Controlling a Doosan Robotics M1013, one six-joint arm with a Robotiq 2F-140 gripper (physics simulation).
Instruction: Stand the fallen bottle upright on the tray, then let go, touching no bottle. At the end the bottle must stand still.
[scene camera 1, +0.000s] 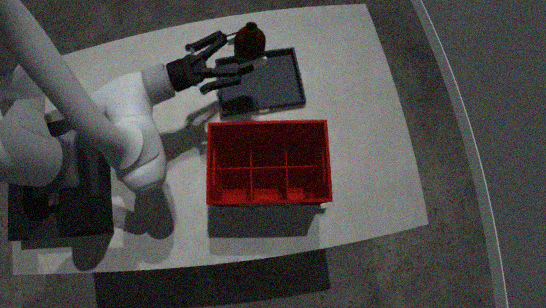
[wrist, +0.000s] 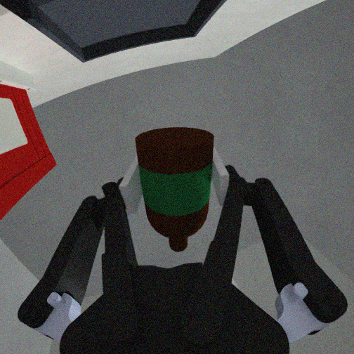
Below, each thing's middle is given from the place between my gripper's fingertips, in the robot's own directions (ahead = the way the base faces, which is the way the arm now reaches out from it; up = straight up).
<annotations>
My hand is 30 mm below the brown bottle (scene camera 1: 249, 42), 30 mm past it and 10 mm to the left of it.
</annotations>
